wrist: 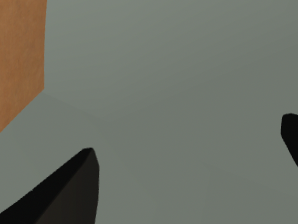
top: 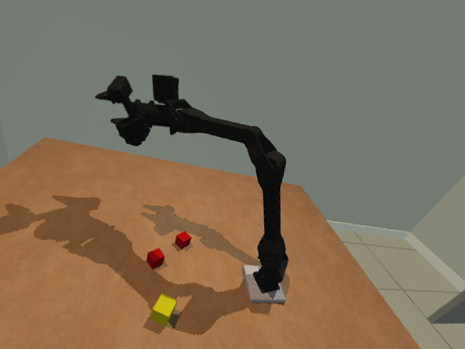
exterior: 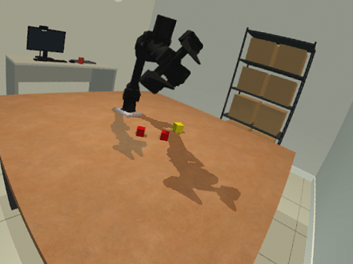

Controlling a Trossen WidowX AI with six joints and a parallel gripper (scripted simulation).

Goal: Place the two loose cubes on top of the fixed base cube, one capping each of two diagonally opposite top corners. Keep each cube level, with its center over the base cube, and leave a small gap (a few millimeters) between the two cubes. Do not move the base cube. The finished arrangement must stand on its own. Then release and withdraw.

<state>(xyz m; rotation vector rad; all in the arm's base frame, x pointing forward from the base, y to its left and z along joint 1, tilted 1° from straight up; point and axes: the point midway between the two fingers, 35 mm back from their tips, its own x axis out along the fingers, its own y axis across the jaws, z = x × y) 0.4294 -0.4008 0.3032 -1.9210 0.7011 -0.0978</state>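
Now: gripper tip 44 cm to the right of the yellow base cube, 29 cm above it and 16 cm past it.
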